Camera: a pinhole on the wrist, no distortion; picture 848 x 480 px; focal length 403.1 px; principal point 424.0 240.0 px. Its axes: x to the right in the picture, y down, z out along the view. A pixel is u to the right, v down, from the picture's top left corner.
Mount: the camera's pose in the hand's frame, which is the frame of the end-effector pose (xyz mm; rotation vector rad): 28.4 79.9 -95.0 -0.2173 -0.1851 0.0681
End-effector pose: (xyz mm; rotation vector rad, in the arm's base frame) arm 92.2 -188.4 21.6 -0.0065 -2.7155 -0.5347
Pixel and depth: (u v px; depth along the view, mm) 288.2 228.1 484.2
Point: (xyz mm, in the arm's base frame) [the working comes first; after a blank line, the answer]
In the camera's frame: -163.1 -14.3 484.2

188.0 94.1 -298.4
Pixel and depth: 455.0 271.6 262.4
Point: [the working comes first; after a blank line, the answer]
In the camera's frame: 20.2 20.6 262.4

50.6 13.9 -56.1
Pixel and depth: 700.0 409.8 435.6
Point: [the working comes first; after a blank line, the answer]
In the camera's frame: 298.3 183.5 435.6

-213.0 267.4 -46.4
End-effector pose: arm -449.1 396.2 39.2 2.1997 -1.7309 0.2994
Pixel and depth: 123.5 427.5 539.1
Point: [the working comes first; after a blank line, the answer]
In the camera's frame: -401.9 250.8 539.1

-964.8 632.0 -358.0
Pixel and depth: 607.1 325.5 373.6
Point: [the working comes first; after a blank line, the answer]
In the camera's frame: 169.7 79.2 373.6

-671.8 131.0 -142.0
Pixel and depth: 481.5 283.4 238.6
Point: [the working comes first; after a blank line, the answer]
In the camera's frame: 34.0 25.7 238.6

-602.9 298.4 -60.1
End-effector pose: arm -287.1 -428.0 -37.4 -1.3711 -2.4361 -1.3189
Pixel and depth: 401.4 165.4 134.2
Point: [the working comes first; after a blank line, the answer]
In the camera's frame: -7.5 -24.8 134.2

-212.5 -383.7 -9.0
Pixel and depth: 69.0 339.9 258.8
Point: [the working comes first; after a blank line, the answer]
In the camera's frame: -227.9 64.1 258.8

23.2 -483.7 -89.3
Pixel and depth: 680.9 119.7 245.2
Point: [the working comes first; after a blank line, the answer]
In the camera's frame: 156.3 -73.2 245.2

-256.1 -188.7 -48.6
